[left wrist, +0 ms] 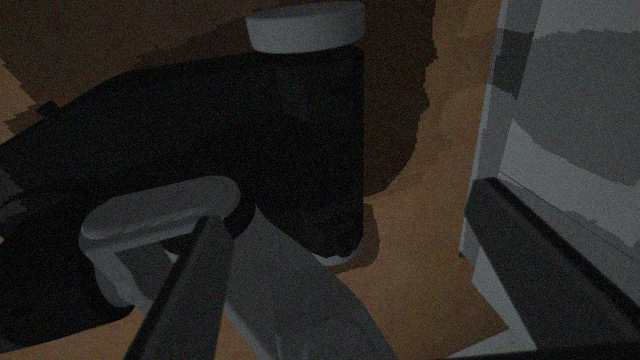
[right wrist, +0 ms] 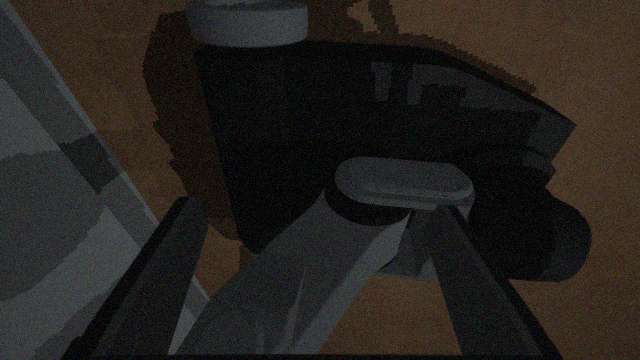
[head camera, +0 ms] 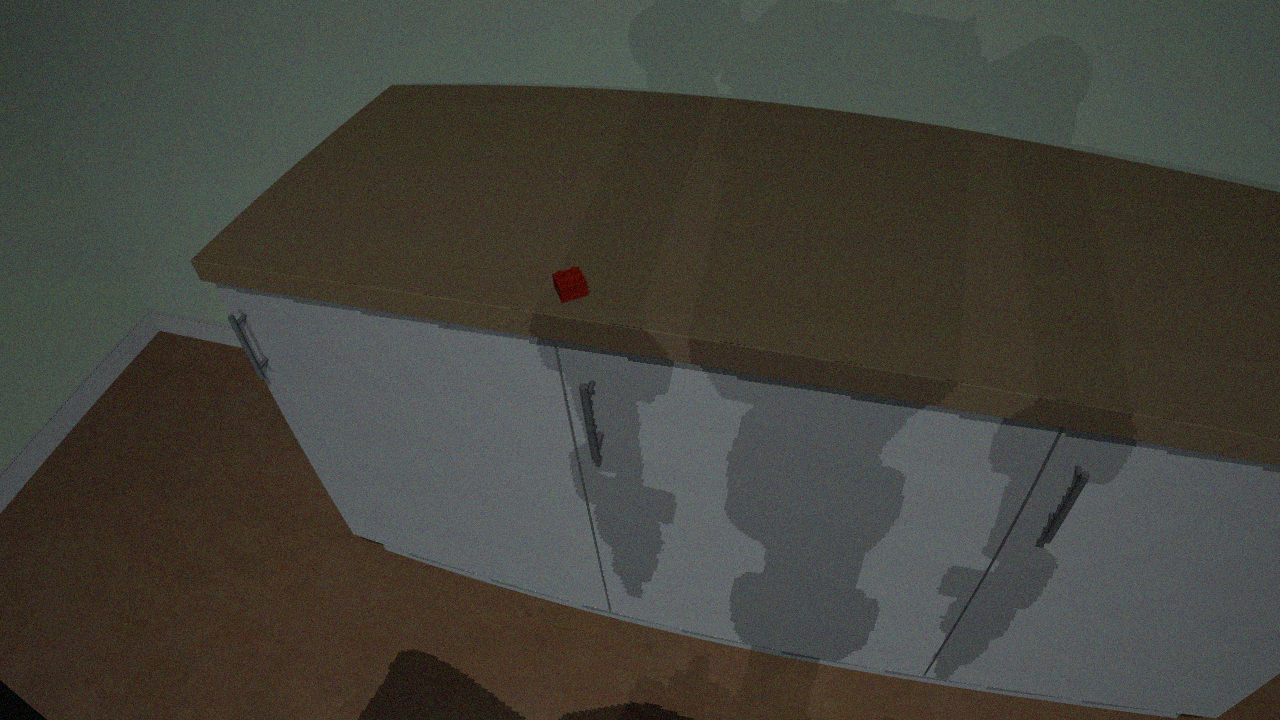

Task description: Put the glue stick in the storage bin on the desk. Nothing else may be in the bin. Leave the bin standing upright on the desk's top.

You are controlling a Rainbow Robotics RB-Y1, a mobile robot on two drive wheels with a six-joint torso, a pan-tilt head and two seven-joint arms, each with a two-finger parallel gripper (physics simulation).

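Frame: origin at the robot's base, x ahead, y right, z down, level; metres.
Seen in the pictures: left gripper, fingertip midpoint: (left wrist: 344,213); right gripper, fingertip midpoint: (right wrist: 319,215).
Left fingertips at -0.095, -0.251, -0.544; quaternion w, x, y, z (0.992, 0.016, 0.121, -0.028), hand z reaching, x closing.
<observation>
Offsets run from my left fingertips to a thing's top centre, as dx, dy, dz. "*": to the spot under its first point. Level surfaces: height alone.
The glue stick, the storage bin and a desk that I can tell as such do not show in the head view. My left gripper (left wrist: 344,213) is open, with nothing between its fingers, low beside the robot's base and near the white cabinet front. My right gripper (right wrist: 319,215) is open, with nothing between its fingers, above the floor on the other side of the base, also near the cabinet. Neither gripper shows in the head view.
A long white cabinet (head camera: 429,420) with a brown wooden top {dz -0.367} (head camera: 501,179) stands close ahead against a green wall (head camera: 179,116). A small red block {+0.537, -0.173, -0.391} (head camera: 571,284) lies near the top's front edge. Dark handles {* +0.488, -0.143, -0.205} (head camera: 590,422) (head camera: 1062,506) stick out from the doors. The robot's shadow falls across it.
</observation>
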